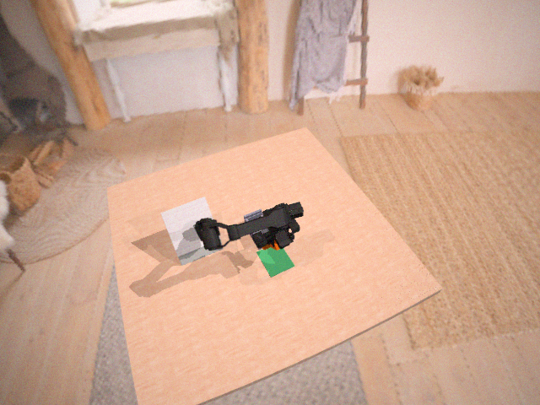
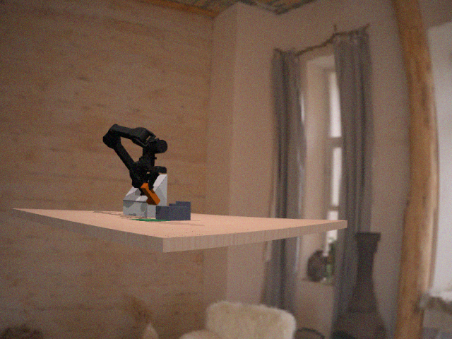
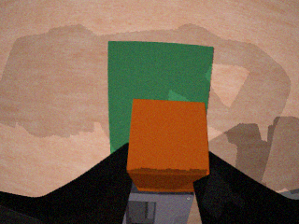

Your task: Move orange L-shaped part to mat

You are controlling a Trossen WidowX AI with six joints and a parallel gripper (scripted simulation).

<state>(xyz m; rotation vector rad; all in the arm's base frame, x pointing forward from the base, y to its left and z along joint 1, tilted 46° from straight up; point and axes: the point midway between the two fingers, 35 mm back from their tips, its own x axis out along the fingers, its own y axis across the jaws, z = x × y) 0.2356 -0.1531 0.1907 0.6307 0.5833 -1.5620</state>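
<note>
The green mat lies 15 cm below my gripper tip and 2 cm to the left of it. Round my gripper tip: orange L-shaped part (3 cm to the left, 3 cm below, 1 cm behind).
</note>
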